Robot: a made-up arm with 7 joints.
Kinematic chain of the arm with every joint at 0, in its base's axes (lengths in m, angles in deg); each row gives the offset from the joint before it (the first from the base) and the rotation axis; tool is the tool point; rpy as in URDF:
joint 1: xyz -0.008 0.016 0.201 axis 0 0.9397 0.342
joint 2: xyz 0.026 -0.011 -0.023 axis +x
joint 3: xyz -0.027 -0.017 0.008 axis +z
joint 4: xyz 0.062 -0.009 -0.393 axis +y
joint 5: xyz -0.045 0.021 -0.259 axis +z
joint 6: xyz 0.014 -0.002 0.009 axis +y
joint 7: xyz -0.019 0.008 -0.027 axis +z
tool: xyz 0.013 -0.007 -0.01 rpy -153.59 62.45 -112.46
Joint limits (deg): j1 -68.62..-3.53 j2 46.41..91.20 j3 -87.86..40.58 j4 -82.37..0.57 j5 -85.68..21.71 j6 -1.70..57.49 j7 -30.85..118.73
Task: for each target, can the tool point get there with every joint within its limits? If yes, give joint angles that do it. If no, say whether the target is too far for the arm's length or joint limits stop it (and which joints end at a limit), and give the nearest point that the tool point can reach.
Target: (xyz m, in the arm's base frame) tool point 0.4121 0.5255 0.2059
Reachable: yes | joints -57.77 69.64 -15.97 -11.90 -54.49 48.93 64.69
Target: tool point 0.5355 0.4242 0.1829
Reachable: yes | joints -62.36 70.30 -55.35 -32.48 -46.06 9.58 24.45
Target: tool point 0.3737 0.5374 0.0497
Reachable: yes | joints -25.49 64.07 8.96 -41.10 -1.99 16.47 -9.79
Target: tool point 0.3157 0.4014 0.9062
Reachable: no: too far | nearest point 0.2294 0.3692 0.6028 | short by 0.317 m
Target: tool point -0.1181 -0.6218 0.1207
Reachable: no: joint limits stop it (at a limit: joint 1, joint 2, joint 4, joint 5, joint 6) | nearest point 0.5536 -0.0621 0.0174 | short by 0.880 m
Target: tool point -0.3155 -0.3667 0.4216
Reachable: no: joint limits stop it (at a limit: joint 1, joint 2, joint 3, joint 4, joint 5, joint 6, joint 7) | nearest point 0.0276 0.3884 0.5592 | short by 0.841 m
